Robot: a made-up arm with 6 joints.
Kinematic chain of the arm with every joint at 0, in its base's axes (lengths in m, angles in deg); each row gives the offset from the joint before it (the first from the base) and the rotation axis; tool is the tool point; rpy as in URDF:
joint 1: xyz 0 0 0.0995 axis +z
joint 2: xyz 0 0 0 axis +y
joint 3: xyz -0.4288 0 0.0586 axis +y
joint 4: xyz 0.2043 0 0.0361 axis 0.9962 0 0.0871
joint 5: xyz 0 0 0 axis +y
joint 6: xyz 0.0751 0 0.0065 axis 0.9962 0 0.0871
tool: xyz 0 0 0 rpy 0 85 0
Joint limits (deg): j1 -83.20..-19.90 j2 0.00..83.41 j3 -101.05..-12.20 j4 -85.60..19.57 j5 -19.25..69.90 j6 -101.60..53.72
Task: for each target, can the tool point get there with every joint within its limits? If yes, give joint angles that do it. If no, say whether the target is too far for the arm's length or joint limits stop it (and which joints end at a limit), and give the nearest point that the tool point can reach.
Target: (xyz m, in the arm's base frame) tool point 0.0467 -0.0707 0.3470
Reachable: yes | joints -46.41 66.38 -28.41 -16.54 43.90 -2.11
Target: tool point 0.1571 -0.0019 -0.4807
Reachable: no: joint limits stop it (at a limit: joint 1, joint 2, joint 3, joint 5) | nearest point -0.0086 0.1919 0.1779 | short by 0.706 m
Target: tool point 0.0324 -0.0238 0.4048
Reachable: yes | joints -37.19 49.07 -28.59 -40.83 -0.80 -52.79
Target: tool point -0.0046 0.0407 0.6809
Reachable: yes | joints -72.81 50.69 -89.77 -56.25 -7.04 16.12
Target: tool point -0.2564 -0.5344 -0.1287
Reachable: no: joint limits stop it (at a limit: joint 1, joint 2, joint 4) | nearest point -0.0135 -0.1754 0.3121 | short by 0.618 m
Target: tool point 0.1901 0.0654 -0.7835
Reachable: no: too far | nearest point -0.0095 0.1917 0.1777 | short by 0.990 m
